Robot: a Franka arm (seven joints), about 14 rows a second.
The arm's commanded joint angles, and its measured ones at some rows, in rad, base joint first. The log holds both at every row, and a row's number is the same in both.
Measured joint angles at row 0:
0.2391, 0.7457, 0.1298, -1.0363, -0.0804, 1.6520, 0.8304
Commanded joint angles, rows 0 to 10:
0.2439, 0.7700, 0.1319, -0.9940, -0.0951, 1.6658, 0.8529
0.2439, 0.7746, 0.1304, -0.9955, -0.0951, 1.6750, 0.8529
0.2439, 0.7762, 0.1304, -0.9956, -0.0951, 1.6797, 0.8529
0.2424, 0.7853, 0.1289, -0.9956, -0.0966, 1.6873, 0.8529
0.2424, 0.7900, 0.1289, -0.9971, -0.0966, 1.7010, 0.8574
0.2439, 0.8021, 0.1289, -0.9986, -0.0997, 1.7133, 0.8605
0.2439, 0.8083, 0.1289, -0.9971, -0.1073, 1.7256, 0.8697
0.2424, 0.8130, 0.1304, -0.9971, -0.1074, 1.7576, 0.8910
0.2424, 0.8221, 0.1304, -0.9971, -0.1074, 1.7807, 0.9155
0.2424, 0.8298, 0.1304, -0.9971, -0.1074, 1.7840, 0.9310
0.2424, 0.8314, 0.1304, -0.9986, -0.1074, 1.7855, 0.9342
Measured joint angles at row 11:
0.2392, 0.8142, 0.1268, -1.0331, -0.0874, 1.7828, 0.8895
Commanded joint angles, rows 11 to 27:
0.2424, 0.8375, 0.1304, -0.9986, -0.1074, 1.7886, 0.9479
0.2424, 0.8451, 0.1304, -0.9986, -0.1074, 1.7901, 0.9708
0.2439, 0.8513, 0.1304, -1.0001, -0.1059, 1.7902, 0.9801
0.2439, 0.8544, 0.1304, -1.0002, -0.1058, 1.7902, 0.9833
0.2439, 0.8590, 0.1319, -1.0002, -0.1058, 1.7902, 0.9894
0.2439, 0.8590, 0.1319, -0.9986, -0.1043, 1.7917, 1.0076
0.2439, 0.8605, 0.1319, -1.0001, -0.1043, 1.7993, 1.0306
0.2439, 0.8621, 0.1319, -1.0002, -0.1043, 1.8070, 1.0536
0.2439, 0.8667, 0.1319, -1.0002, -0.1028, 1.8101, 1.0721
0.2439, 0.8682, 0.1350, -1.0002, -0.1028, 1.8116, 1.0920
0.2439, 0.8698, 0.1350, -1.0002, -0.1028, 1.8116, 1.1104
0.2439, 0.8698, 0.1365, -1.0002, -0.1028, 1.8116, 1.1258
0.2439, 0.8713, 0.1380, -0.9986, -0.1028, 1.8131, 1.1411
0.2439, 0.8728, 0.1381, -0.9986, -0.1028, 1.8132, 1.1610
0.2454, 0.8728, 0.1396, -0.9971, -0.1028, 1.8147, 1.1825
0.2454, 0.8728, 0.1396, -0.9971, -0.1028, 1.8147, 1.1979
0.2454, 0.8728, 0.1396, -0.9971, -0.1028, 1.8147, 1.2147
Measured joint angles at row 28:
0.2415, 0.8602, 0.1327, -1.0329, -0.0877, 1.8154, 1.1557
